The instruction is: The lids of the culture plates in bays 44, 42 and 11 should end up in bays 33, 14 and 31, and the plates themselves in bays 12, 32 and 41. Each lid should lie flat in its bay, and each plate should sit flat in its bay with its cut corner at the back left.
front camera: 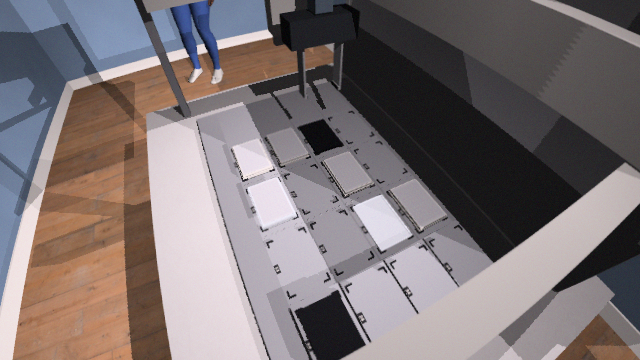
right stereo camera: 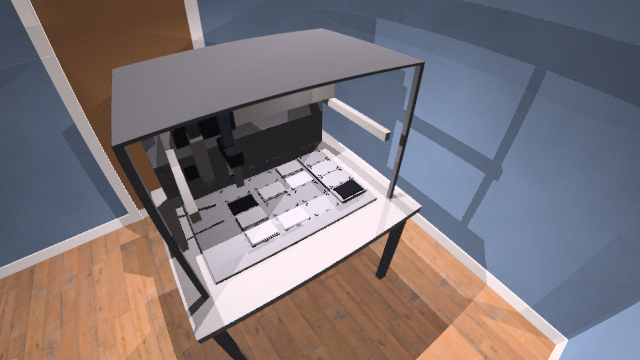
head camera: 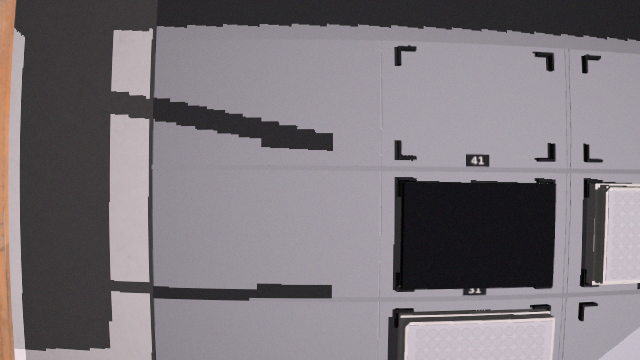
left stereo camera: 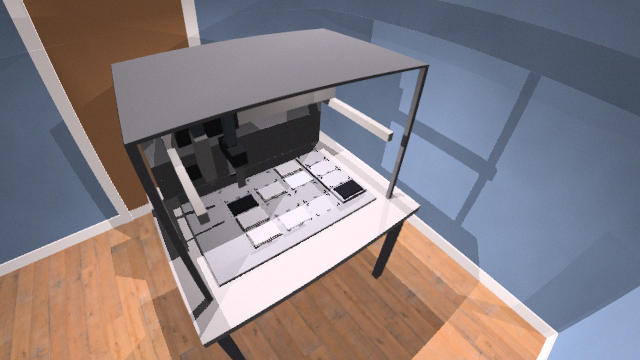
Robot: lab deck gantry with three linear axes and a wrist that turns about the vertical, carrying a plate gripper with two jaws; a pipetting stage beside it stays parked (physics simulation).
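Pixels of known places: gripper, fingertip midpoint: (front camera: 320,90) (right stereo camera: 237,180) (left stereo camera: 238,180); robot's base, origin of the base link: (front camera: 232,149) (right stereo camera: 253,246) (left stereo camera: 256,247).
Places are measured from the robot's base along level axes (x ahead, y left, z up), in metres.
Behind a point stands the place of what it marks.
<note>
A black lid (front camera: 321,136) @[z 0.008, x 0.073, y 0.257 m] (head camera: 477,235) @[z 0.008, x 0.061, y 0.258 m] (left stereo camera: 242,204) @[z 0.008, x 0.061, y 0.255 m] lies flat in bay 31. Another black lid (front camera: 330,325) @[z 0.022, x 0.543, y 0.045 m] (left stereo camera: 348,189) @[z 0.023, x 0.548, y 0.036 m] lies in bay 14, and a white lid (front camera: 382,222) @[z 0.008, x 0.398, y 0.255 m] (left stereo camera: 299,179) @[z 0.008, x 0.393, y 0.252 m] in bay 33. An uncovered plate (front camera: 252,158) @[z 0.014, x 0.075, y 0.044 m] (left stereo camera: 264,234) @[z 0.014, x 0.061, y 0.032 m] sits in bay 11. Bright plate (front camera: 272,202) @[z 0.014, x 0.238, y 0.045 m] (left stereo camera: 295,217) @[z 0.015, x 0.227, y 0.038 m] sits in bay 12. Plate (front camera: 347,172) @[z 0.014, x 0.234, y 0.254 m] (head camera: 622,235) @[z 0.014, x 0.184, y 0.257 m] (left stereo camera: 271,190) @[z 0.014, x 0.225, y 0.256 m] sits in bay 32, cut corner at the back left. Bay 41 (head camera: 477,100) @[z 0.000, x 0.064, y 0.368 m] holds no plate. My gripper (front camera: 321,91) @[z 0.160, x 0.064, y 0.257 m] (left stereo camera: 241,181) @[z 0.160, x 0.064, y 0.257 m] (right stereo camera: 239,181) @[z 0.160, x 0.064, y 0.257 m] is open and empty, raised above the back left; its jaws do not show in the head view.
Another plate (front camera: 287,146) @[z 0.014, x 0.075, y 0.148 m] (head camera: 477,342) @[z 0.014, x 0.060, y 0.173 m] (left stereo camera: 252,218) @[z 0.015, x 0.059, y 0.142 m] sits in bay 21, between bays 11 and 31. A further plate (front camera: 417,204) @[z 0.014, x 0.398, y 0.358 m] (left stereo camera: 288,168) @[z 0.014, x 0.390, y 0.357 m] stands in bay 43, behind the white lid. A dark back wall (front camera: 425,145) @[z 0.008, x 0.240, y 0.520 m] rises behind the deck.
</note>
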